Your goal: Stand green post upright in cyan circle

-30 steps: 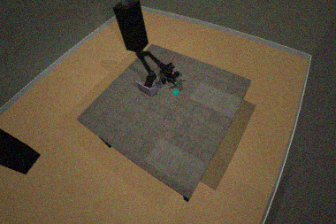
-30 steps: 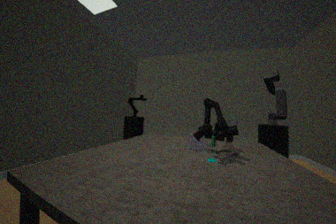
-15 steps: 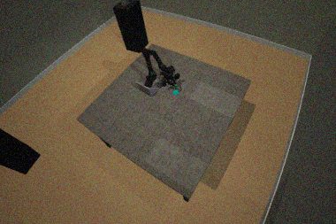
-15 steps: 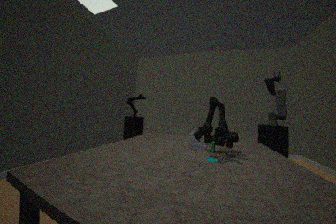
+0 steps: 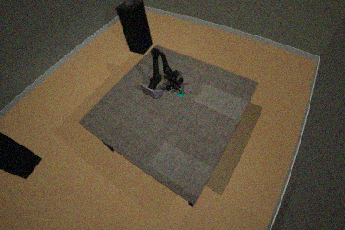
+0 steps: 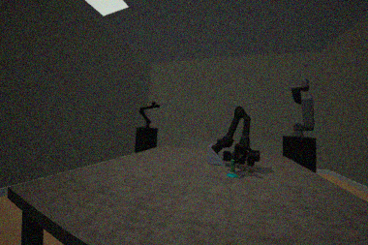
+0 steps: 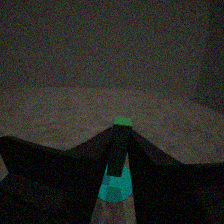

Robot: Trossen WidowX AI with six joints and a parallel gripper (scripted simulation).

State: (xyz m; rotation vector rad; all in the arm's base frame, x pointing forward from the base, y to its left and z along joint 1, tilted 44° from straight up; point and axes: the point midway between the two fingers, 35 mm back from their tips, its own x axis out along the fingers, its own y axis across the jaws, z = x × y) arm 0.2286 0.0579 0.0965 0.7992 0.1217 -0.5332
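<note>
The cyan circle is 8 cm below my gripper tip. Round my gripper tip: green post: 2 cm below.
</note>
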